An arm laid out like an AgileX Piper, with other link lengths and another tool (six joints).
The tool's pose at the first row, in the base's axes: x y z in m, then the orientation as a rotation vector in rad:
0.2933, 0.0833, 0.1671, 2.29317, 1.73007, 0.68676
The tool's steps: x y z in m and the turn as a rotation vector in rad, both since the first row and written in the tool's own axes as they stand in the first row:
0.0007, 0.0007, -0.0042, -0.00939, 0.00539, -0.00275
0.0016, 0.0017, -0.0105, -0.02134, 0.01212, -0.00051
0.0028, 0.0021, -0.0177, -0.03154, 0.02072, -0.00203
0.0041, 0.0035, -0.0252, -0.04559, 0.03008, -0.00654
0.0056, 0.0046, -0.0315, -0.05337, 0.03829, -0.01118
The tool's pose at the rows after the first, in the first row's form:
0.2921, 0.0832, 0.1712, 2.28442, 1.72832, 0.69970
0.2902, 0.0830, 0.1774, 2.27907, 1.72009, 0.71699
0.2874, 0.0831, 0.1842, 2.27104, 1.71775, 0.73466
0.2854, 0.0830, 0.1916, 2.25734, 1.71585, 0.75528
0.2837, 0.0833, 0.1980, 2.24759, 1.71819, 0.77006

